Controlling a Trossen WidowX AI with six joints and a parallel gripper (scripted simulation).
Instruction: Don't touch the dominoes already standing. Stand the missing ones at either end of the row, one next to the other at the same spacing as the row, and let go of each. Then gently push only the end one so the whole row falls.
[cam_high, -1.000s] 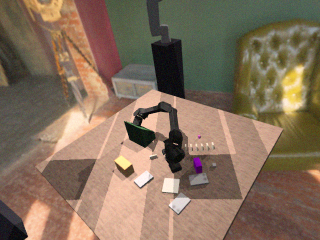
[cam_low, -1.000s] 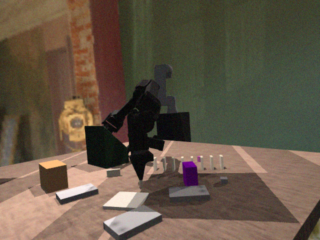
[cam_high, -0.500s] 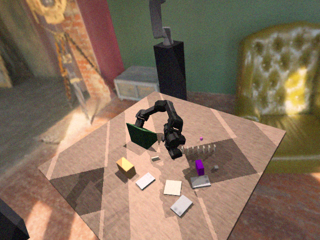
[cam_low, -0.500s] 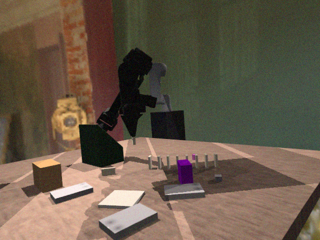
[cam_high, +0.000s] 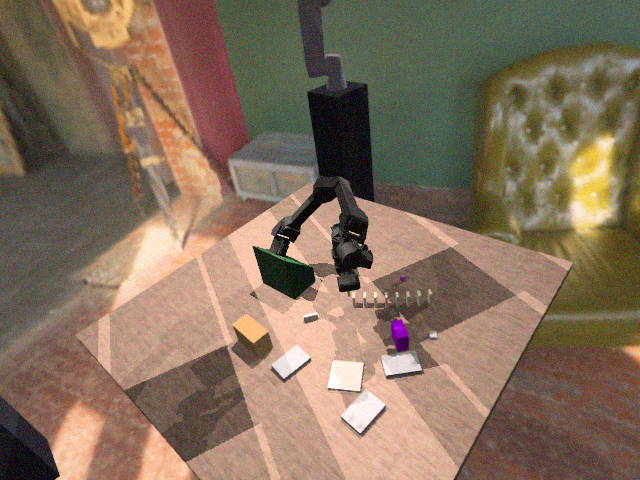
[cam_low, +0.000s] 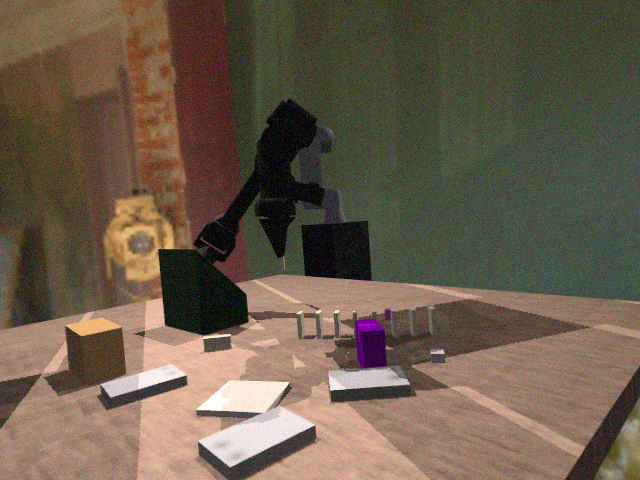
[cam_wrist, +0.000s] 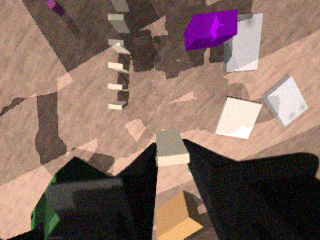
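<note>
Now: the white slab 12 cm ahead of my gripper tip, 16 cm to the right of it and 17 cm below it. Round my gripper tip: purple block: 16 cm ahead, 5 cm to the left, 14 cm below; then tiny purple cube: 28 cm to the left, 16 cm below; then small grey cube: 23 cm ahead, 13 cm to the left, 17 cm below.
</note>
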